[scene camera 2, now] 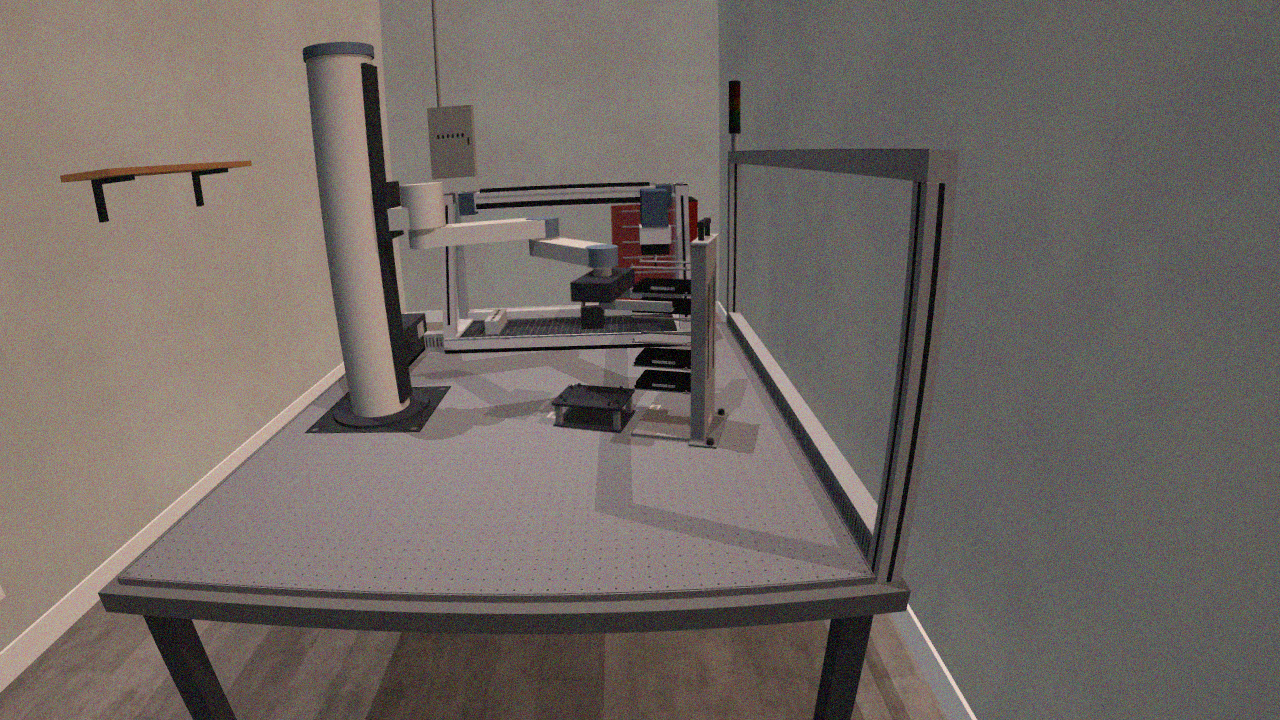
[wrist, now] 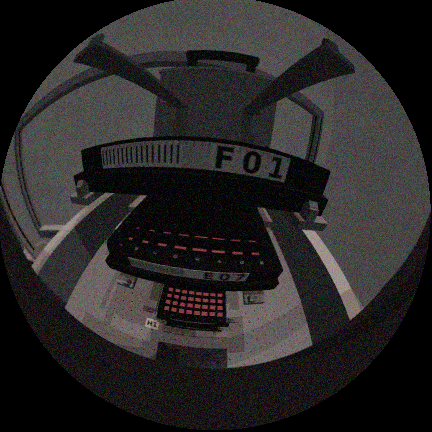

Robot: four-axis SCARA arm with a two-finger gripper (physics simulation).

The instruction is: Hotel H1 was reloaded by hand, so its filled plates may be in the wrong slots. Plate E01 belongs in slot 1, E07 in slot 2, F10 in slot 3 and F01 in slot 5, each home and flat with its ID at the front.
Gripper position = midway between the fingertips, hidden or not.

Observation:
In view: the gripper (scene camera 2: 677,300).
The gripper shows as well in the wrist view (wrist: 203,181).

